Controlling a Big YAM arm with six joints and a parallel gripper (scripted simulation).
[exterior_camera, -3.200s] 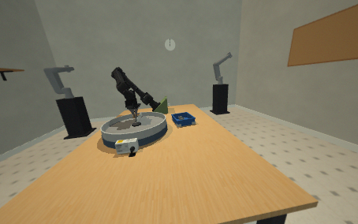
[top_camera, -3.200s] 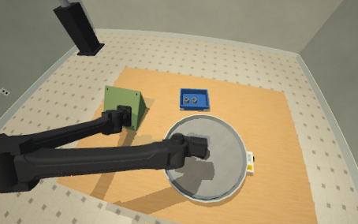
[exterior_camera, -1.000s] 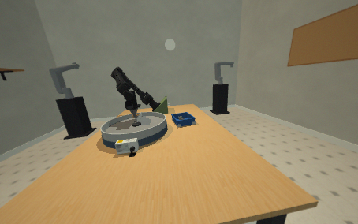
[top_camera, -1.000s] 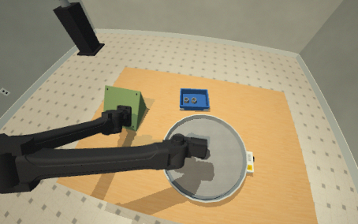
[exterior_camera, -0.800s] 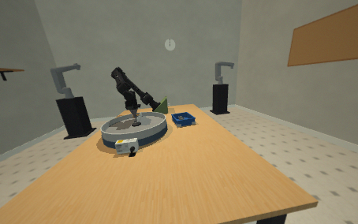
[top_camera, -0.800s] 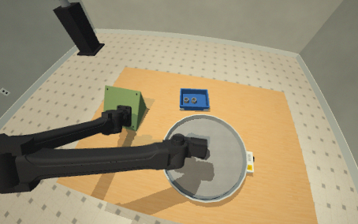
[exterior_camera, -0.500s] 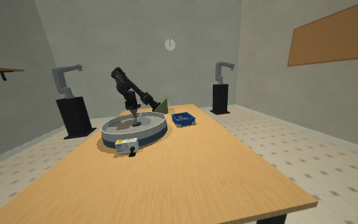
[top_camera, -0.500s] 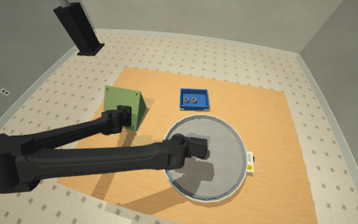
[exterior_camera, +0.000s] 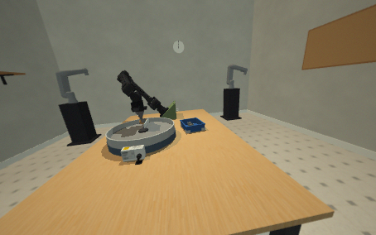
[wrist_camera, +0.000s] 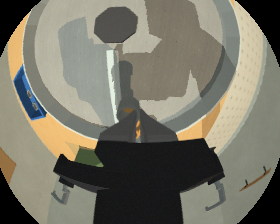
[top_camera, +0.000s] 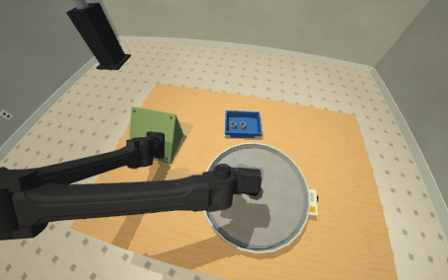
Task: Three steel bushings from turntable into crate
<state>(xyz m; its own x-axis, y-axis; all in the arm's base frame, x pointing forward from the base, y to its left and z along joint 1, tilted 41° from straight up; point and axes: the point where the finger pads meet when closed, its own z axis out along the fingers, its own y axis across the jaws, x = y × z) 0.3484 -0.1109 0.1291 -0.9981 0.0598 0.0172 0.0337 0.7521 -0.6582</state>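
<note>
Right now the blue crate is 50 mm ahead of my hand, 380 mm to the left of it and 80 mm below it. The rest, counted from my hand: grey turntable (130 mm ahead, 30 mm to the left, 50 mm below).
</note>
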